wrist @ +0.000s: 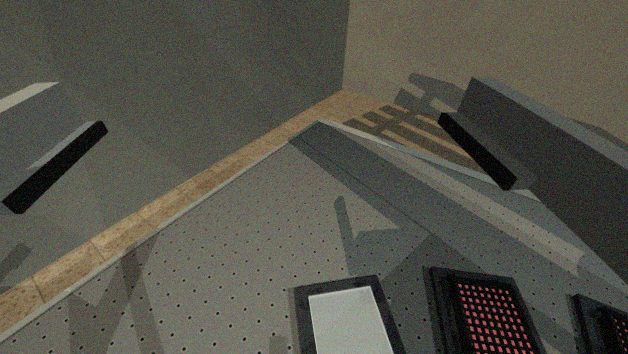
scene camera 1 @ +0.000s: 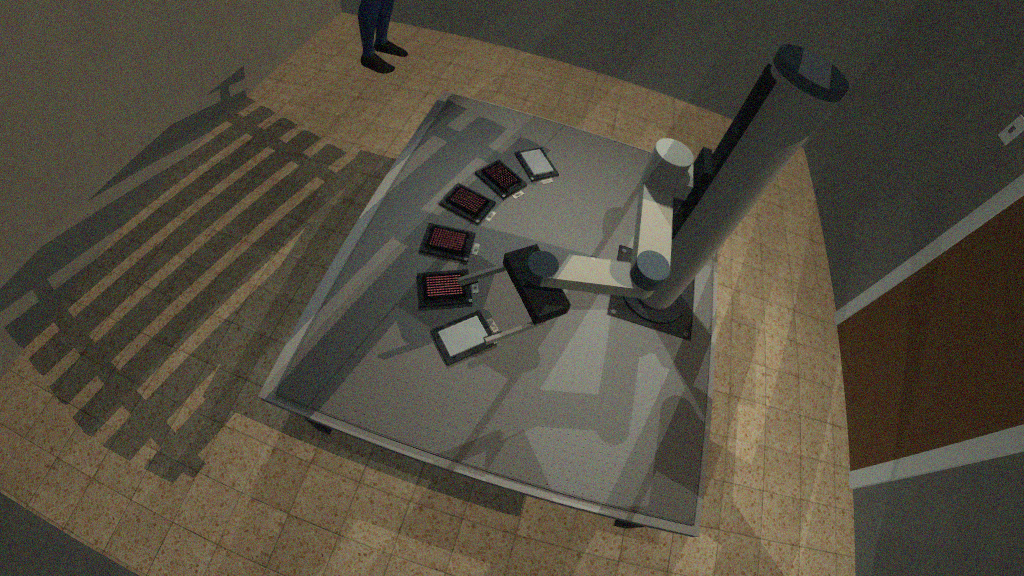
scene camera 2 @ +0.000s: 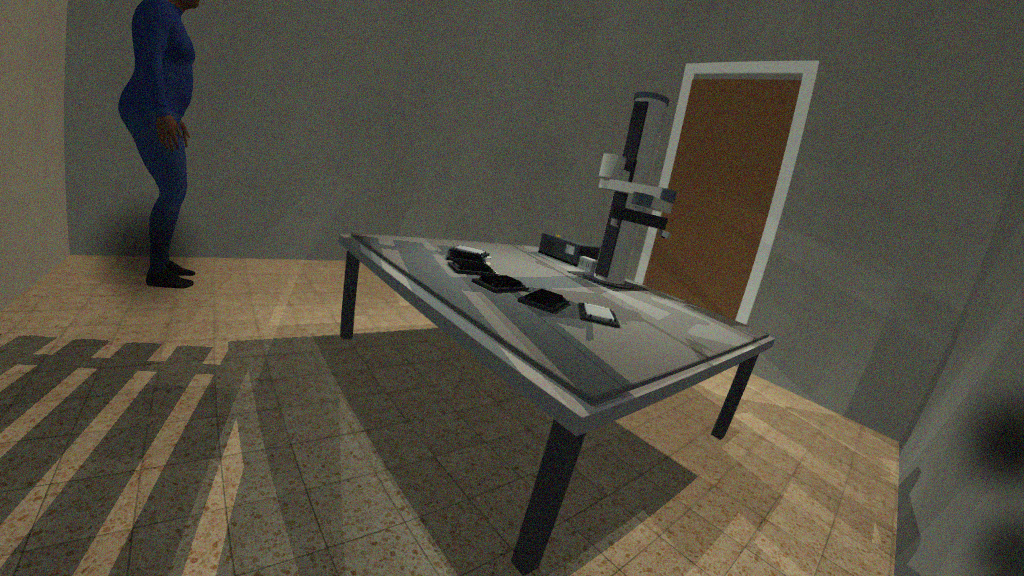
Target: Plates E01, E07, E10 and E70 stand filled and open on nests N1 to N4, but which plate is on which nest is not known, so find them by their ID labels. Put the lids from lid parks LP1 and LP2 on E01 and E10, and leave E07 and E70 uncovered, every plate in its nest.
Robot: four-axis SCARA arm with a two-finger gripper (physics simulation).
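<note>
My gripper is open and empty, high above the table. In scene camera 1 its fingers reach over the lower end of the arc. One pale lid lies on a dark park there; the other pale lid is at the far end. Between them stand four open plates with red wells: the first, second, third and fourth. Their ID labels are too small to read.
The arm's column stands on the perforated table. A dark box is near the column in scene camera 2. A person in blue stands on the floor beyond the table.
</note>
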